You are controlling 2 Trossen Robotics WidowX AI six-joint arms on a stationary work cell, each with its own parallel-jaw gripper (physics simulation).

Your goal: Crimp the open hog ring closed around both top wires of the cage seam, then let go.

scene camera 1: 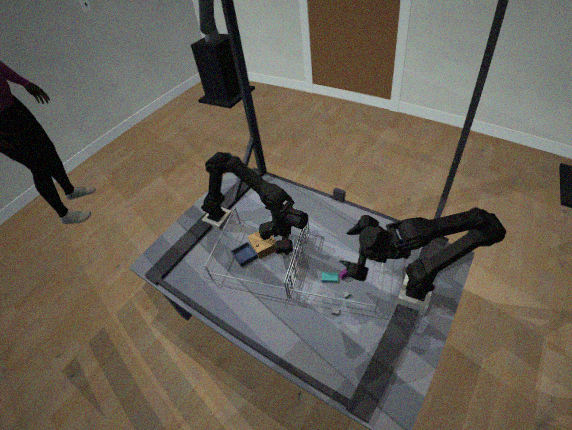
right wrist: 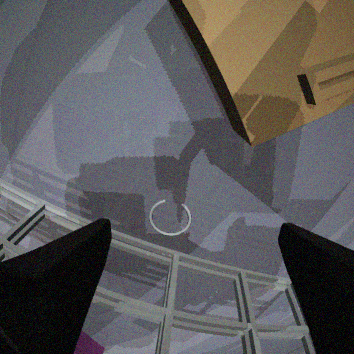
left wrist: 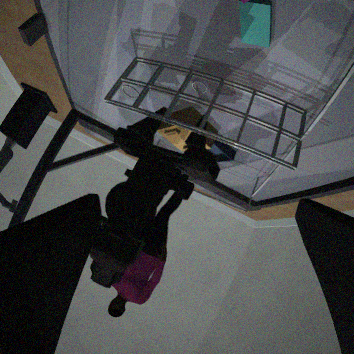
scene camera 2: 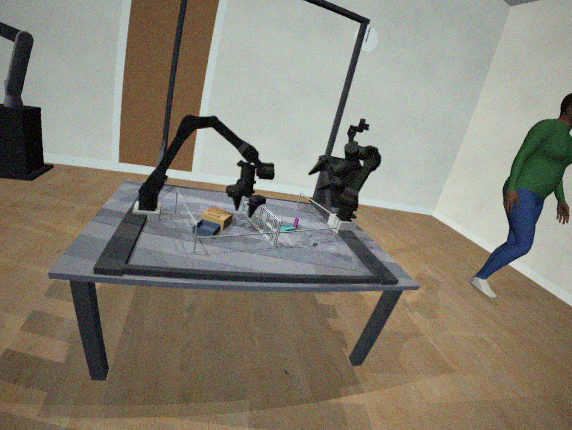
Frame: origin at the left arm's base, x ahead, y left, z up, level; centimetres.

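Where they show: left gripper, fingertip midpoint: [scene camera 1: 343, 247] [left wrist: 203, 207] [scene camera 2: 312, 181]; right gripper, fingertip midpoint: [right wrist: 198, 232] [left wrist: 184, 111] [scene camera 2: 243, 213]; left arm's base, origin of the base link: [scene camera 1: 416, 290] [scene camera 2: 343, 218]; right arm's base, origin of the base link: [scene camera 1: 216, 215] [scene camera 2: 147, 207].
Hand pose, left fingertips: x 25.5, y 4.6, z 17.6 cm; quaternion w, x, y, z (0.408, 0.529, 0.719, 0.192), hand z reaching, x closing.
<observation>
Things, the pixels of their top centre, and the offset from my left fingertips.
- pale hog ring, middle of its top: [right wrist: 169, 218] dx +22.5, dy -4.8, dz -23.4 cm
- tan slotted box, middle of its top: [right wrist: 319, 5] [left wrist: 180, 141] [scene camera 1: 261, 238] [scene camera 2: 217, 211] dx +35.9, dy -4.1, dz -18.3 cm
- dark blue tray, middle of its top: [left wrist: 210, 152] [scene camera 2: 207, 225] [scene camera 1: 244, 252] dx +40.5, dy +3.2, dz -21.1 cm
- teal block, middle of its top: [left wrist: 254, 24] [scene camera 1: 329, 276] [scene camera 2: 288, 227] dx +5.1, dy -0.9, dz -22.1 cm
- magenta piece, middle of its top: [scene camera 1: 347, 269] [scene camera 2: 296, 219] dx -0.2, dy -5.0, dz -20.1 cm
A pale hog ring [right wrist: 170, 234] shows in the right wrist view as a C with a narrow gap at its top. It appears just off the paired top wires of the cage seam [right wrist: 175, 256] [scene camera 1: 295, 265] [left wrist: 220, 139], not visibly around them. My right gripper [right wrist: 198, 232] [scene camera 1: 276, 238] [scene camera 2: 245, 211] is open and empty above the seam; the ring appears between its fingertips in the wrist view, touched by neither. Two thin rings show near the seam panel in the left wrist view, too small to tell open from closed. My left gripper [left wrist: 203, 207] [scene camera 1: 346, 247] is open and empty, off to the right.
A tan slotted box [scene camera 1: 262, 243] [scene camera 2: 216, 216] [right wrist: 280, 50] and a dark blue tray [scene camera 1: 245, 254] [scene camera 2: 206, 228] stand left of the seam. A teal block [scene camera 1: 330, 277] [scene camera 2: 288, 228] [left wrist: 256, 25] and a magenta piece [scene camera 1: 343, 273] [scene camera 2: 296, 223] lie right of it. Thin cage wires spread both ways.
</observation>
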